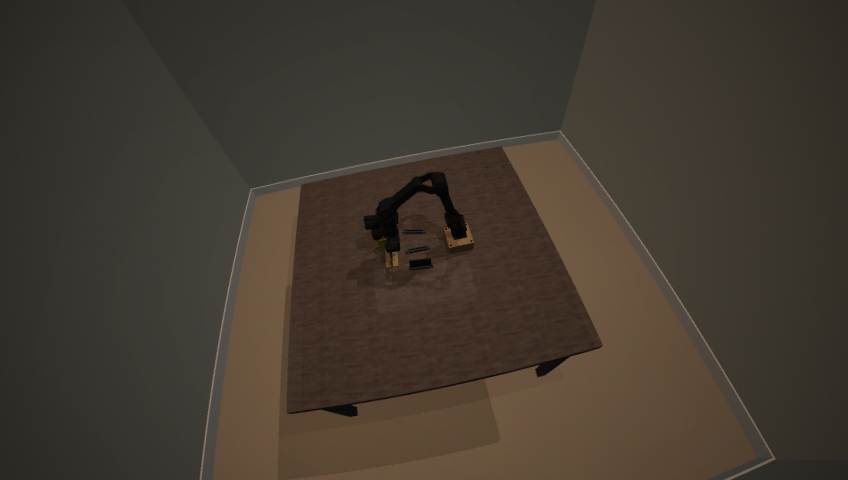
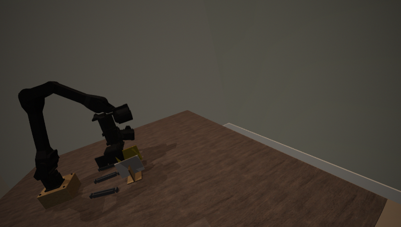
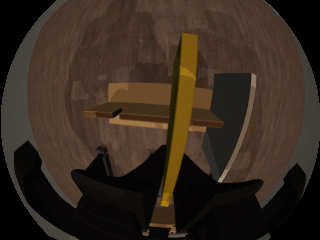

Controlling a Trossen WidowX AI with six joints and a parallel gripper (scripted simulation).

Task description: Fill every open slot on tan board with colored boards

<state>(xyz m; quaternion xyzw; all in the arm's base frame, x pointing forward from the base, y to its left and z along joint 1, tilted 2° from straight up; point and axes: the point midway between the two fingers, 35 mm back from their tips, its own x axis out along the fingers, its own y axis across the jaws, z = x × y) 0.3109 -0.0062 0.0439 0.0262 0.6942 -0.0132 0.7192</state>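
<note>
My gripper tip is now 30 mm short of the yellow board and 10 mm below it. The rest, counted from my gripper tip: tan board: 40 mm below, 30 mm ahead; dark board: 120 mm to the left, 100 mm behind, 30 mm below.
</note>
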